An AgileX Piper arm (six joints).
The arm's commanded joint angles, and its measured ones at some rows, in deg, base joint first. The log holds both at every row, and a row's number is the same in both.
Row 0, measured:
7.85 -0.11 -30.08 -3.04 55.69 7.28
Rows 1 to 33, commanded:
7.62 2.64 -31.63 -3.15 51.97 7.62
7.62 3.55 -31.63 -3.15 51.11 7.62
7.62 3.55 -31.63 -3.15 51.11 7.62
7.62 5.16 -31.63 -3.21 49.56 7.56
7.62 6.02 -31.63 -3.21 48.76 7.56
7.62 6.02 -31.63 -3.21 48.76 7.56
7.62 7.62 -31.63 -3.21 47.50 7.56
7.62 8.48 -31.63 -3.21 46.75 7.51
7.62 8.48 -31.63 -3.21 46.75 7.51
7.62 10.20 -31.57 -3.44 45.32 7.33
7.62 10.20 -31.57 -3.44 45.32 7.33
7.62 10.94 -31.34 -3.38 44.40 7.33
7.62 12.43 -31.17 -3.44 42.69 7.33
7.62 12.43 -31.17 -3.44 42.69 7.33
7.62 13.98 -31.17 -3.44 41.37 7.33
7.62 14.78 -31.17 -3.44 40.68 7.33
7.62 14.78 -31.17 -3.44 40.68 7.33
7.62 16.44 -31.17 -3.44 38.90 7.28
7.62 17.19 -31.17 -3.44 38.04 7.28
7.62 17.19 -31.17 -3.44 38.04 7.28
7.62 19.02 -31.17 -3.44 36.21 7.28
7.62 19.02 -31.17 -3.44 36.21 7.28
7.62 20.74 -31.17 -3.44 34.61 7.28
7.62 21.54 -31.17 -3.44 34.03 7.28
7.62 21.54 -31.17 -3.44 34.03 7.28
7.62 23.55 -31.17 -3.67 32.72 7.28
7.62 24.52 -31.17 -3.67 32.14 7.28
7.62 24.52 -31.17 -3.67 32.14 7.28
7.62 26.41 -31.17 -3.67 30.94 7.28
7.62 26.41 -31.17 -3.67 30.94 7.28
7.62 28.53 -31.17 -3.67 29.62 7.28
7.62 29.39 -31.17 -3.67 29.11 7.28
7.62 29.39 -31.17 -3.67 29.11 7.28
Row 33, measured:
7.85 27.33 -31.11 -3.21 31.57 7.33
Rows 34 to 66, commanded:
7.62 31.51 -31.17 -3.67 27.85 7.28
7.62 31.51 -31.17 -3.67 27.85 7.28
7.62 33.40 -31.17 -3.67 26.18 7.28
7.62 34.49 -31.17 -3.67 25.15 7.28
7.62 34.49 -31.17 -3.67 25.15 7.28
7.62 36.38 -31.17 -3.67 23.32 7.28
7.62 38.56 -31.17 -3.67 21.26 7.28
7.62 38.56 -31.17 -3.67 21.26 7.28
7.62 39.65 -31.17 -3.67 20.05 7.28
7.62 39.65 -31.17 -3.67 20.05 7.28
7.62 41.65 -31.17 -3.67 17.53 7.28
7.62 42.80 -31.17 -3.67 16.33 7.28
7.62 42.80 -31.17 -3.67 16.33 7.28
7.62 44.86 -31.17 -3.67 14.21 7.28
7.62 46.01 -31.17 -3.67 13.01 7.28
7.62 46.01 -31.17 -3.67 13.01 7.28
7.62 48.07 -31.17 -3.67 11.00 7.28
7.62 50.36 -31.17 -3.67 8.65 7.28
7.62 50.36 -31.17 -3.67 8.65 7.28
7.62 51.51 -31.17 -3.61 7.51 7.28
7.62 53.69 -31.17 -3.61 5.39 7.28
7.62 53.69 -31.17 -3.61 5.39 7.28
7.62 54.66 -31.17 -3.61 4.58 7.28
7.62 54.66 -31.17 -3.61 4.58 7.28
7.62 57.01 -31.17 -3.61 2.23 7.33
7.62 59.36 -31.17 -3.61 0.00 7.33
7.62 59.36 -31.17 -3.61 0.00 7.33
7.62 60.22 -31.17 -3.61 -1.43 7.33
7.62 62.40 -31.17 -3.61 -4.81 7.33
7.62 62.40 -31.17 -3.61 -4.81 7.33
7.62 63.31 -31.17 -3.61 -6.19 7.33
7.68 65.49 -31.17 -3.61 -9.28 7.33
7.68 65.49 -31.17 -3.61 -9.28 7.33
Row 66, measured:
7.85 63.25 -31.11 -3.21 -4.18 7.33
